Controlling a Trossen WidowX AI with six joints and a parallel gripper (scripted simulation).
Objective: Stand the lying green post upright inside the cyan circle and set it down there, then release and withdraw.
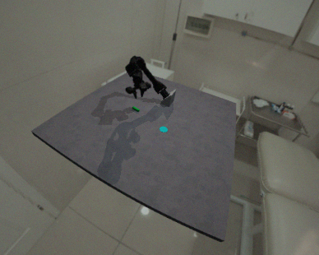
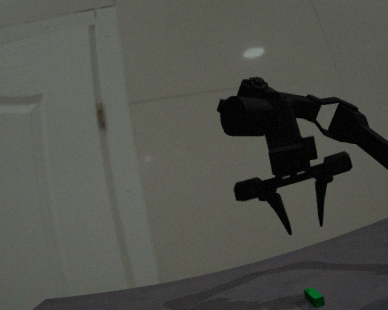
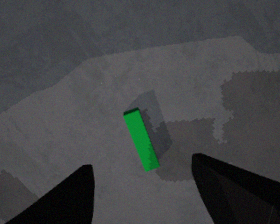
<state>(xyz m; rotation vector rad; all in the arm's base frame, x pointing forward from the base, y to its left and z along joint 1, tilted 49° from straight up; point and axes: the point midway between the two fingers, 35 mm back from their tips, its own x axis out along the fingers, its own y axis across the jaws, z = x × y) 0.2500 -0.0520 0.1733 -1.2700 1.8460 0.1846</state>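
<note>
My gripper tip is 10 mm past the green post, 30 mm to the left of it and 120 mm above it. The rest, counted from my gripper tip: cyan circle: 110 mm ahead, 250 mm to the left, 130 mm below.
</note>
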